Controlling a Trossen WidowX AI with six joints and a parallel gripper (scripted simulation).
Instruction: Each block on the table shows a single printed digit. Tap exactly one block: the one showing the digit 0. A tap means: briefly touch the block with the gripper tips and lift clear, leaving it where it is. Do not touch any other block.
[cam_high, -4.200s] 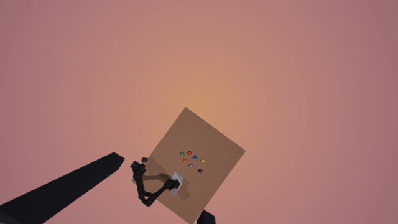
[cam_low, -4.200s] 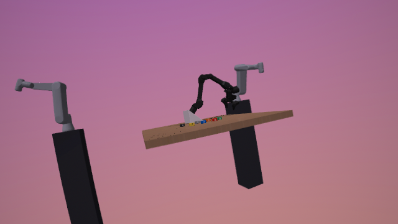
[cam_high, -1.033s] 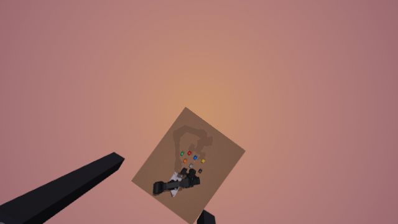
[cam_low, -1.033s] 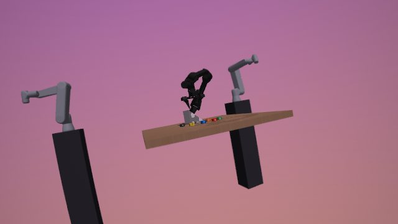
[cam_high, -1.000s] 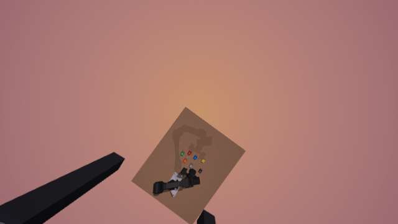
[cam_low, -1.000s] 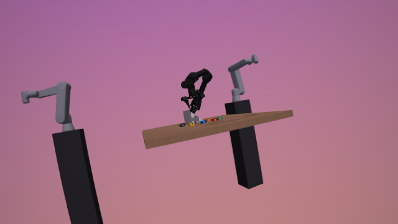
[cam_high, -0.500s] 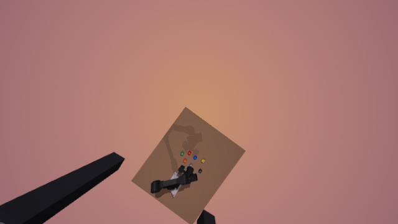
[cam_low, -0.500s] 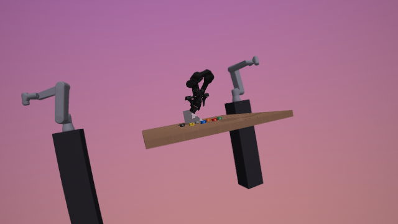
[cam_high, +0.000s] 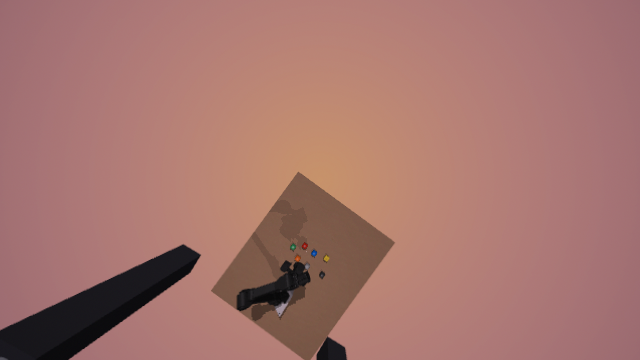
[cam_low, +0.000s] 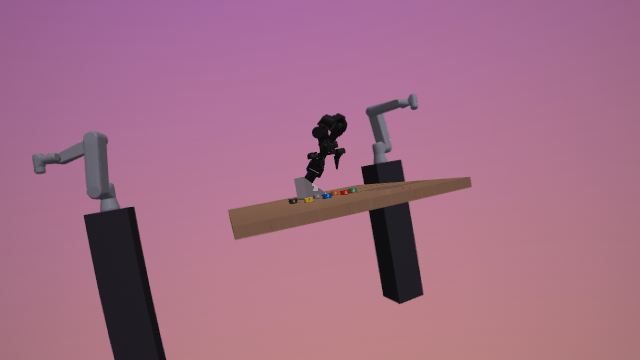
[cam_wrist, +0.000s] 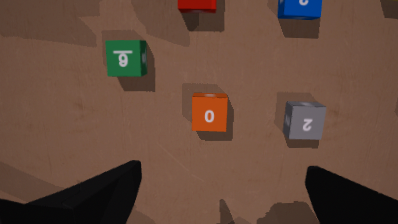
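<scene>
The orange block showing 0 is 10 mm to the left of my gripper tip and 110 mm below it. The rest, counted from my gripper tip: grey block (10 mm behind, 80 mm to the right, 110 mm below); then red block (110 mm ahead, 10 mm to the left, 110 mm below); then green block (50 mm ahead, 80 mm to the left, 110 mm below).
</scene>
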